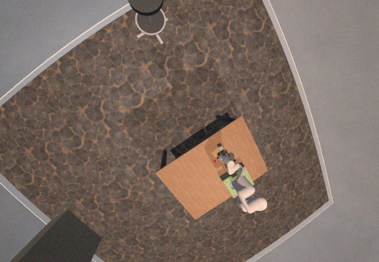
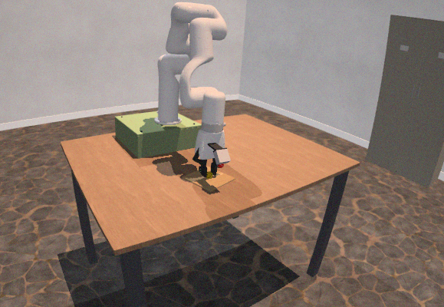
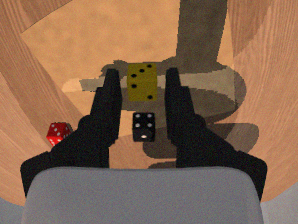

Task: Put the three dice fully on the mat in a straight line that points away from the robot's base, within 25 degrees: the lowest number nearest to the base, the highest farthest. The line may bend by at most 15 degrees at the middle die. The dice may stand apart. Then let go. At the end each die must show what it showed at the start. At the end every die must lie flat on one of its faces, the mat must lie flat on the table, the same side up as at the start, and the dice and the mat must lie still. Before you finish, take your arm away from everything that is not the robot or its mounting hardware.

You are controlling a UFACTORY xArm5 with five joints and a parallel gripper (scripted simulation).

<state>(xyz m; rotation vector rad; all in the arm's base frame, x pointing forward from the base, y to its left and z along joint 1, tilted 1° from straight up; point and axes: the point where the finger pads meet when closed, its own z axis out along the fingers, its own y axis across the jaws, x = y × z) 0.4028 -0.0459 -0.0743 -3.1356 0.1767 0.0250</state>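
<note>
Right now the yellow die is 2 cm below my hand. Round my hand: black die: 5 cm behind, 2 cm below, 1 cm to the left; then red die: 10 cm to the left, 6 cm behind, 2 cm below; then tan mat: 3 cm below.
</note>
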